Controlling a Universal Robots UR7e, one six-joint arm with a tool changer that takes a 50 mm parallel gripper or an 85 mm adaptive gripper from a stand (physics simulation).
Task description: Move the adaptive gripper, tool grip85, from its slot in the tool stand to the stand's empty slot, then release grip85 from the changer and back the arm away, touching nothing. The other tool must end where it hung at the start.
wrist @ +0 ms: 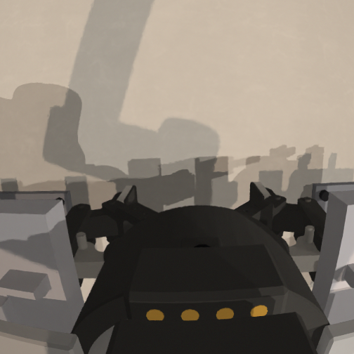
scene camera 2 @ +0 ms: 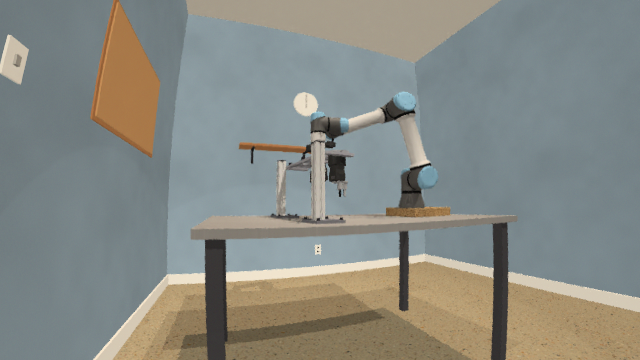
Observation:
In view: an adaptive gripper grip85 (wrist: 199, 262) and a tool stand (wrist: 47, 294).

